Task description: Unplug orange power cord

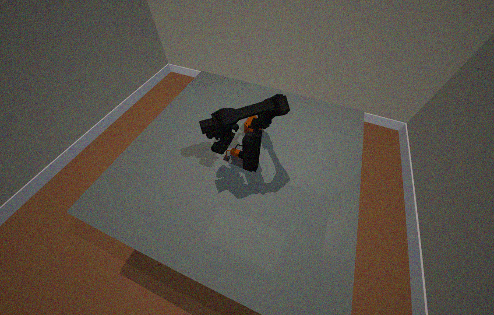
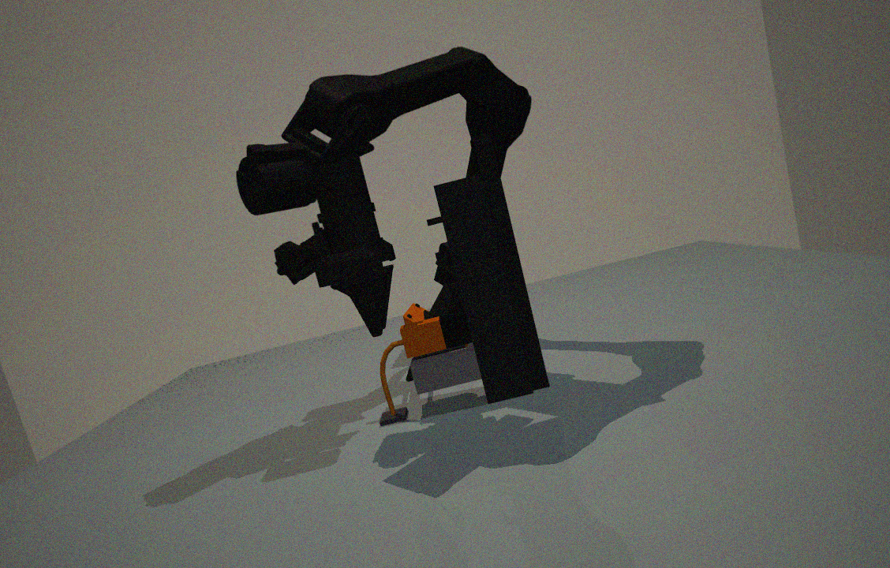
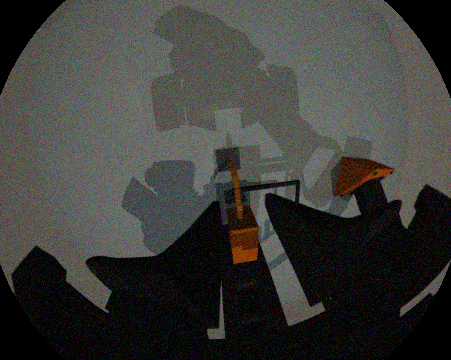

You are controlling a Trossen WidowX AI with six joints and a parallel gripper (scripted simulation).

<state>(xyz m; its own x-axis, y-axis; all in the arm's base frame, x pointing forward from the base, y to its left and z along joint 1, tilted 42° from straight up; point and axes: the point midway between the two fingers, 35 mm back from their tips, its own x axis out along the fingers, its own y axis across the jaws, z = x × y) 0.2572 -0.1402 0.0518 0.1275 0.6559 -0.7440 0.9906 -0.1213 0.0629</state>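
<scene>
Now: the orange plug 7 cm to the left of my gripper tip and 1 cm below it. Also, from my gripper tip: black slab: 1 cm ahead, 14 cm to the left, 2 cm above.
</scene>
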